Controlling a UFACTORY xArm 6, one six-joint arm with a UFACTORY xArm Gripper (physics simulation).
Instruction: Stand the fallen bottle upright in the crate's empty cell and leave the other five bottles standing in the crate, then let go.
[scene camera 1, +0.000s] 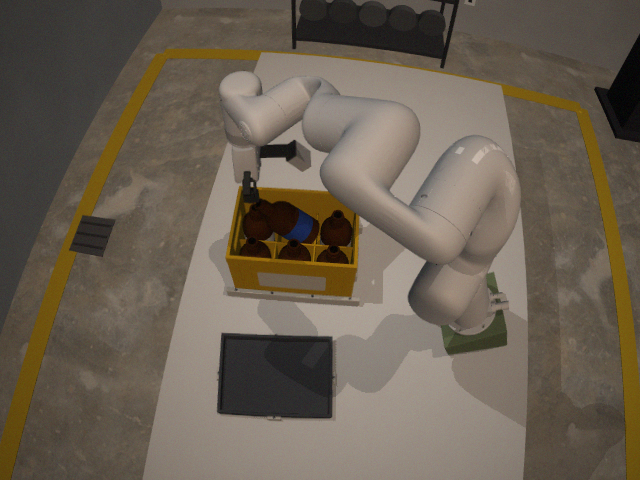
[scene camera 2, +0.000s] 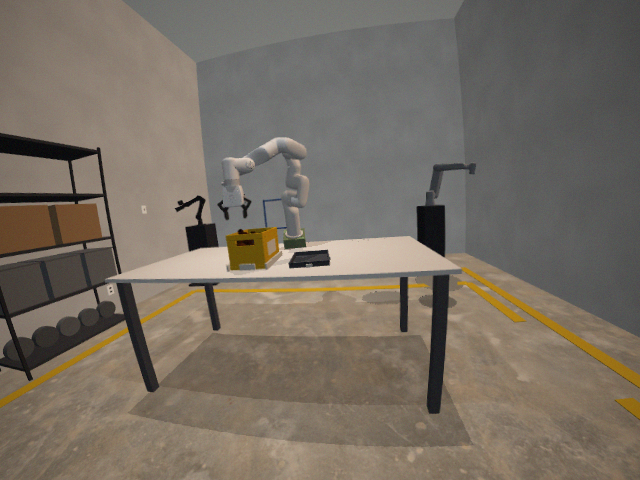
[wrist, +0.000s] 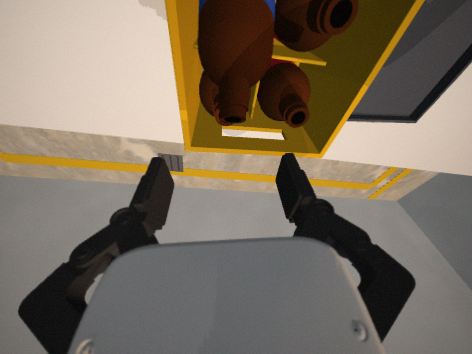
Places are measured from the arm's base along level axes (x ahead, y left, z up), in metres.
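Pixels of known places: gripper, fingertip midpoint: (scene camera 1: 252, 183) (scene camera 2: 236, 219) (wrist: 224, 168); arm's base, origin of the base link: (scene camera 1: 470, 309) (scene camera 2: 294, 234).
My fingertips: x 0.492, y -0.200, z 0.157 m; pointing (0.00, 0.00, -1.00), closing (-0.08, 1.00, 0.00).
For each thing: its middle in the pictures, then the offset to it from my fingertips. Level surfaces: height alone.
- yellow crate, body centre: (wrist: 272, 5) (scene camera 1: 295, 244) (scene camera 2: 255, 246) 0.090 m back, 0.050 m left, 0.162 m down
- fallen brown bottle with a blue label, body centre: (wrist: 235, 41) (scene camera 1: 284, 218) (scene camera 2: 245, 240) 0.062 m back, 0.010 m left, 0.117 m down
- left standing bottle, body centre: (wrist: 225, 90) (scene camera 1: 258, 225) 0.002 m ahead, 0.003 m left, 0.164 m down
- white table, its level: 0.250 m down
The yellow crate (scene camera 1: 241, 273) (scene camera 2: 251, 256) (wrist: 176, 65) stands on the table. The fallen brown bottle with a blue label (scene camera 1: 302, 225) (wrist: 235, 42) leans across the far row, over the middle cell, its neck above the left standing bottle (scene camera 1: 255, 225) (wrist: 206, 95). Another bottle (scene camera 1: 336, 232) stands at the far row's right. Three stand in the near row: left (scene camera 1: 254, 250) (wrist: 284, 87), middle (scene camera 1: 294, 252) (wrist: 302, 30) and right (scene camera 1: 332, 255). My gripper (scene camera 1: 250, 197) (scene camera 2: 235, 214) (wrist: 224, 168) is open and empty, pointing down above the crate's left end. The middle cell's floor is hidden.
A dark shallow tray (scene camera 1: 245, 395) (scene camera 2: 310, 258) (wrist: 390, 90) lies on the white table (scene camera 1: 196, 439) (scene camera 2: 372, 258) beside the crate's near long side. The green robot base (scene camera 1: 475, 339) (scene camera 2: 294, 241) is at the right in scene camera 1. The crate's raised walls and dividers surround the bottles.
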